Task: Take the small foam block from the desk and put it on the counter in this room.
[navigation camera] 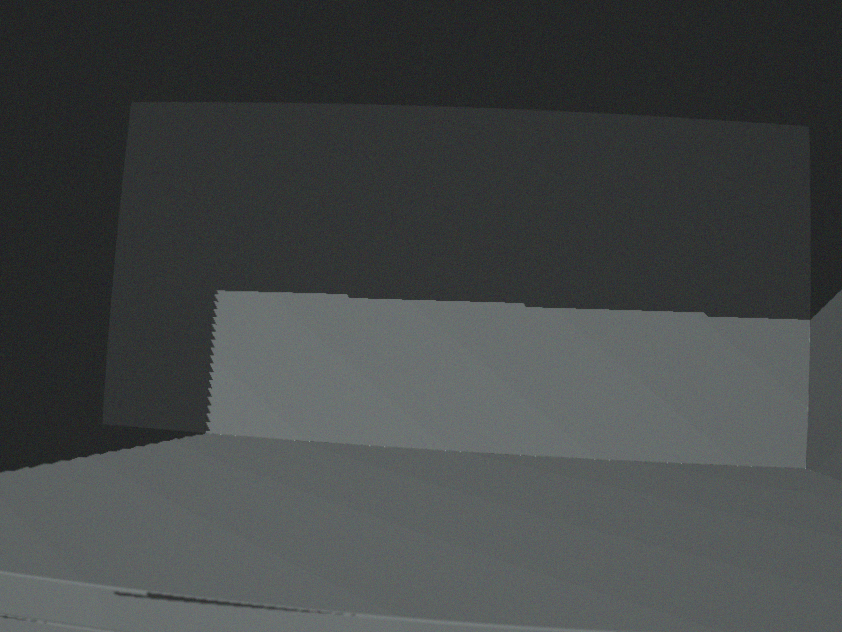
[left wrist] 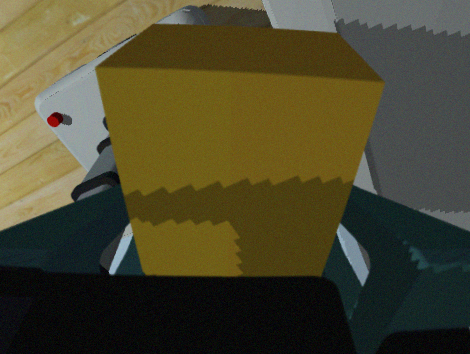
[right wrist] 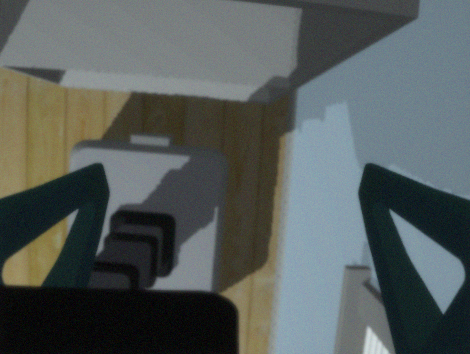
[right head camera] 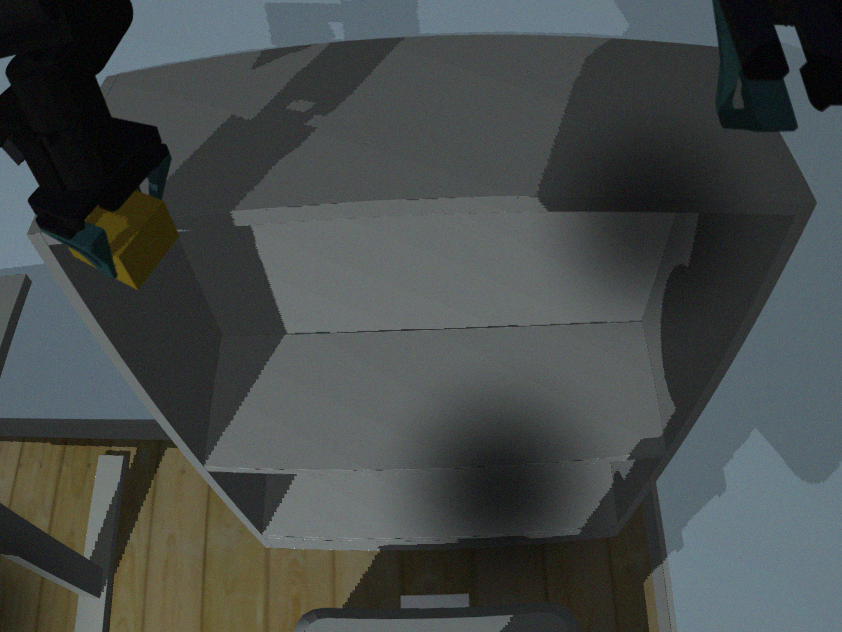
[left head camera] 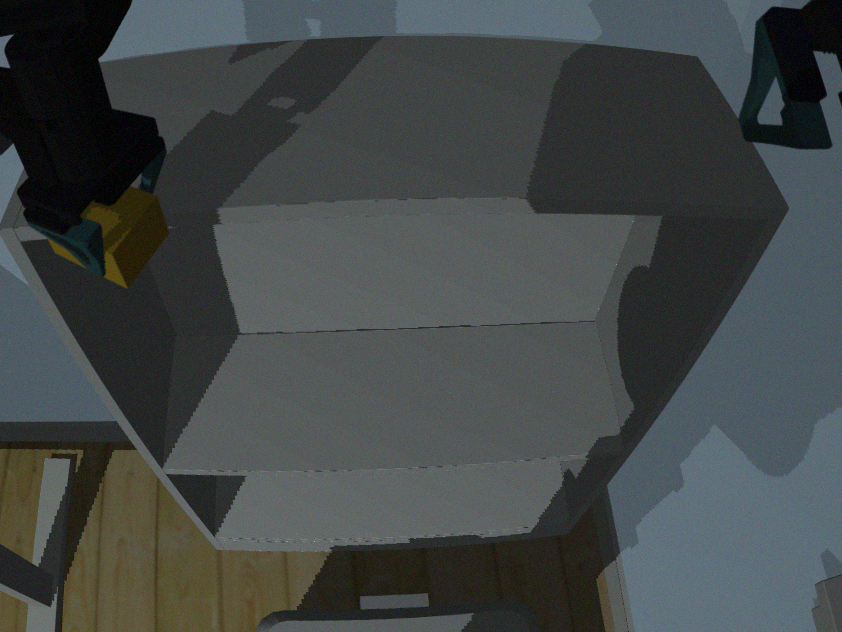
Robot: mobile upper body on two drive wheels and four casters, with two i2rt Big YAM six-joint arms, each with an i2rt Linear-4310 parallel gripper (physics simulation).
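Frame: origin at the left arm's base, x right, y back, z down, level; centimetres.
Seen in the pictures: left gripper, fingertip midpoint: (left wrist: 235,178) (right head camera: 132,249) (left head camera: 119,245); right gripper, fingertip midpoint: (right wrist: 233,177) (right head camera: 794,114) (left head camera: 805,129).
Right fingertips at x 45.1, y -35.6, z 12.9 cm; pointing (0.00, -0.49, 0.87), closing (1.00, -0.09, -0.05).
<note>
Pixels of each thing's top centre, then the offset from my right fingertips to it. "spot": a spot on its surface instead. Level surfaces: height alone.
- foam block at its top centre: (left wrist: 235,233) (left head camera: 94,204) (right head camera: 105,209) dx -46.4, dy -9.7, dz +14.7 cm
- grey open-fronted shelf unit at a spot on its surface: (left head camera: 408,122) (right head camera: 423,122) spot: dx -20.7, dy -25.9, dz +22.0 cm
- desk at its surface level: dz +56.0 cm
The foam block (left head camera: 142,227) (right head camera: 153,231) (left wrist: 235,135) is a yellow box. My left gripper (left head camera: 121,212) (right head camera: 130,216) (left wrist: 235,178) is shut on it, one teal finger on each side. In both head views it appears over the left end of a grey open-fronted shelf unit (left head camera: 408,122) (right head camera: 435,122); I cannot tell its height above the top board. My right gripper (right wrist: 233,177) is open and empty, at the upper right of the head views, partly cut off. No surface is plainly recognisable as the counter. Part of what may be the desk (right head camera: 10,306) shows at the left edge.
The shelf unit (right wrist: 150,40) (navigation camera: 476,510) stands very close in front of my base (left head camera: 380,622) (right head camera: 435,622) (right wrist: 130,172). A pale leg foot (left head camera: 51,503) (right head camera: 105,503) stands on the wooden floor at lower left. A blue wall (left head camera: 748,442) (right wrist: 320,200) runs along the right.
</note>
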